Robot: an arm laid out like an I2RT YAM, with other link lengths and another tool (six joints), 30 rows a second.
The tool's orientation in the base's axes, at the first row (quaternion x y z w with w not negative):
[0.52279, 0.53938, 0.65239, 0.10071]
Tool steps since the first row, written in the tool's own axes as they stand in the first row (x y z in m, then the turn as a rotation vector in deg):
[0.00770, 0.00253, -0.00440, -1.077, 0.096, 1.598]
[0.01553, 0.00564, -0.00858, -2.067, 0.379, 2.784]
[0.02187, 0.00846, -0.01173, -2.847, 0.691, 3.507]
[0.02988, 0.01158, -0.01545, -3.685, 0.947, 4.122]
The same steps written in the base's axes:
[-0.00572, 0.00171, 0.00703, 1.772, 0.169, -0.745]
[-0.01107, 0.00342, 0.01457, 3.261, 0.078, -1.236]
[-0.01509, 0.00482, 0.02089, 4.305, -0.156, -1.524]
[-0.02015, 0.00692, 0.02849, 5.265, -0.472, -1.877]

